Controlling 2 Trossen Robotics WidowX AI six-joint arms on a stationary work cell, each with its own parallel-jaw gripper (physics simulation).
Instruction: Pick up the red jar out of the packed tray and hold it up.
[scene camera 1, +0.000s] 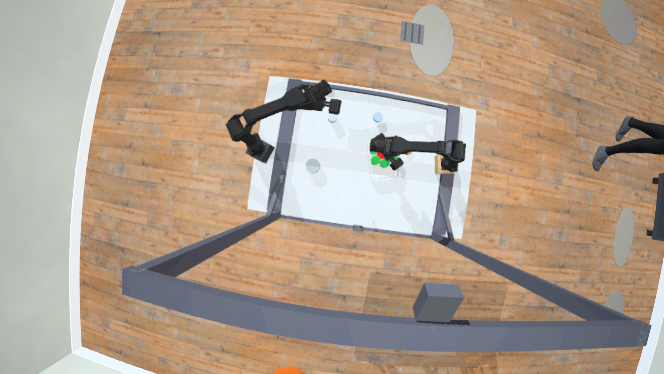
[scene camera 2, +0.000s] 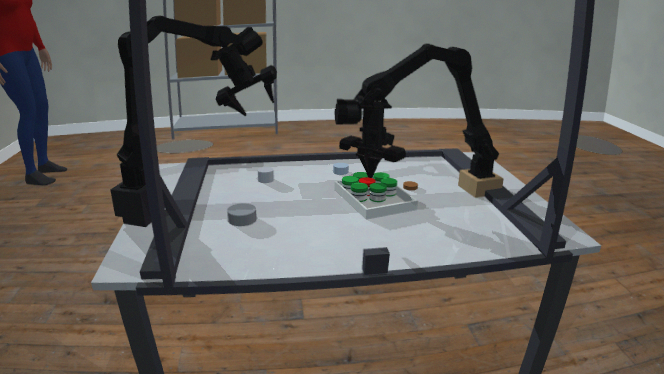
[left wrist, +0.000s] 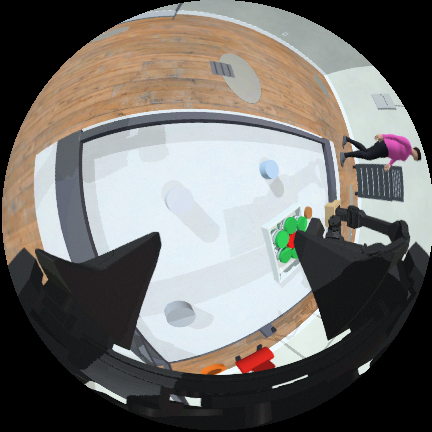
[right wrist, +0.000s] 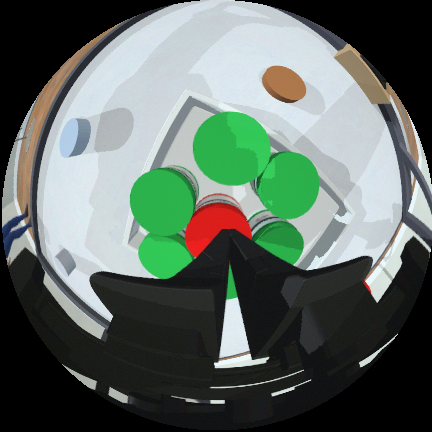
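Note:
The red jar stands upright in the white tray, with several green-lidded jars around it. My right gripper points down over the red lid with its fingertips together, shut and empty. In the right wrist view its tips overlap the near part of the red lid; whether they touch it I cannot tell. My left gripper is open and empty, high above the table's back left, away from the tray.
A brown disc lies beside the tray. A light blue disc stands behind it. A large grey disc and a small grey one stand at the left. Dark frame posts rise at both table sides.

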